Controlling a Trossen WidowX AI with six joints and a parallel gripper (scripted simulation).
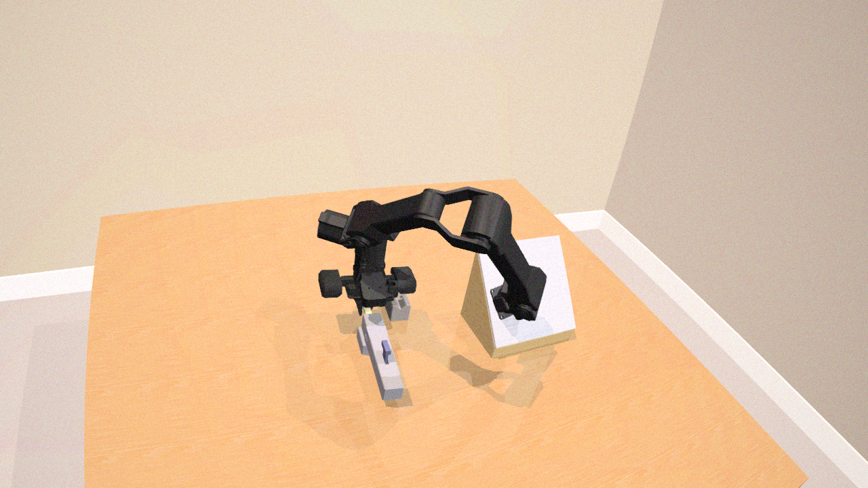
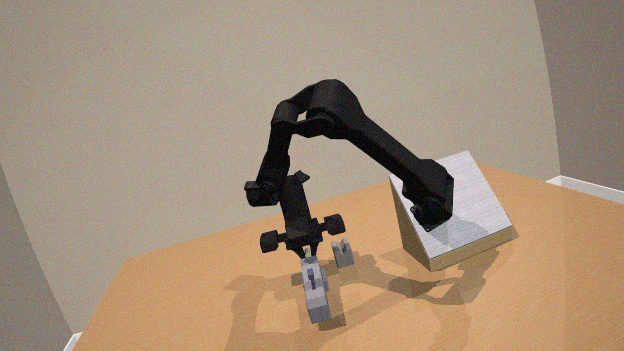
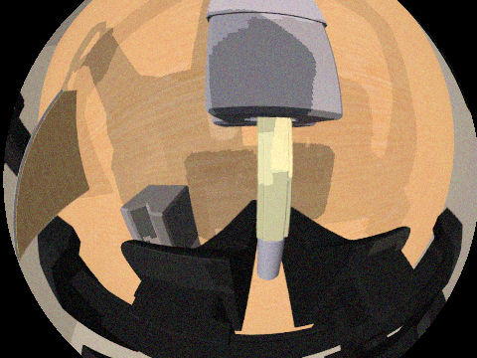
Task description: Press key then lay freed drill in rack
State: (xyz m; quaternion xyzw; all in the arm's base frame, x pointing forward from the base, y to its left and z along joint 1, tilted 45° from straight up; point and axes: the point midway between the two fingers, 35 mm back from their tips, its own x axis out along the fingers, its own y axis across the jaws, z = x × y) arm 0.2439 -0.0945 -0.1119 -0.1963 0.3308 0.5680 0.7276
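Now: gripper tip 8 cm past the grey rack and 1 cm to the left of it. From my gripper tip the other things lie so: drill 4 cm to the left, 3 cm above, 1 cm ahead; blue key 16 cm to the left, 4 cm ahead, 3 cm above; grey holder block 13 cm to the left, 3 cm ahead, 2 cm above.
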